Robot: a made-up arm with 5 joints. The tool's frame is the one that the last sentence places.
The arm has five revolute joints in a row. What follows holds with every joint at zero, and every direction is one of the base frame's. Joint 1 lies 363.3 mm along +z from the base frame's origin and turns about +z. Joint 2 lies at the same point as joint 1 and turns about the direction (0, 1, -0.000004). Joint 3 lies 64.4 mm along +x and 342.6 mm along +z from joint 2 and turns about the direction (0, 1, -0.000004). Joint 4 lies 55.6 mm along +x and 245.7 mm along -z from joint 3 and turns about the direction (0, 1, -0.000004). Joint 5 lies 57.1 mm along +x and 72.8 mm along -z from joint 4 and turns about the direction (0, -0.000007, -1). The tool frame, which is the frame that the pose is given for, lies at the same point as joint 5; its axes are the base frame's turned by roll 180.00, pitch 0.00 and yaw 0.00 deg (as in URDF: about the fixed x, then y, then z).
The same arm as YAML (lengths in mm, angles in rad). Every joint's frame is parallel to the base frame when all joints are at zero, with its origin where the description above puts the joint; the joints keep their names.
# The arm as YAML. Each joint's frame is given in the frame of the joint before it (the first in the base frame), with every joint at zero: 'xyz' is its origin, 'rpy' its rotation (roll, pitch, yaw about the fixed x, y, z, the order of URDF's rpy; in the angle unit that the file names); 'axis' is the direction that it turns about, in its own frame. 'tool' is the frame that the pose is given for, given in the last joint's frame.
units:
  length: mm
  angle: rad
joints:
  - name: joint 1
    type: revolute
    origin:
      xyz: [0.0, 0.0, 363.3]
      rpy: [0.0, 0.0, 0.0]
    axis: [0.0, 0.0, 1.0]
  - name: joint 2
    type: revolute
    origin:
      xyz: [0.0, 0.0, 0.0]
      rpy: [0.0, 0.0, 0.0]
    axis: [0.0, 1.0, 0.0]
  - name: joint 3
    type: revolute
    origin:
      xyz: [64.4, 0.0, 342.6]
      rpy: [0.0, 0.0, 0.0]
    axis: [0.0, 1.0, 0.0]
  - name: joint 4
    type: revolute
    origin:
      xyz: [55.6, 0.0, -245.7]
      rpy: [0.0, 0.0, 0.0]
    axis: [0.0, 1.0, 0.0]
  - name: joint 5
    type: revolute
    origin:
      xyz: [57.1, 0.0, -72.8]
      rpy: [0.0, 0.0, 0.0]
    axis: [0.0, 0.0, -1.0]
tool:
  origin:
    xyz: [0.0, 0.0, 0.0]
    rpy: [3.1416, 0.0, 0.0]

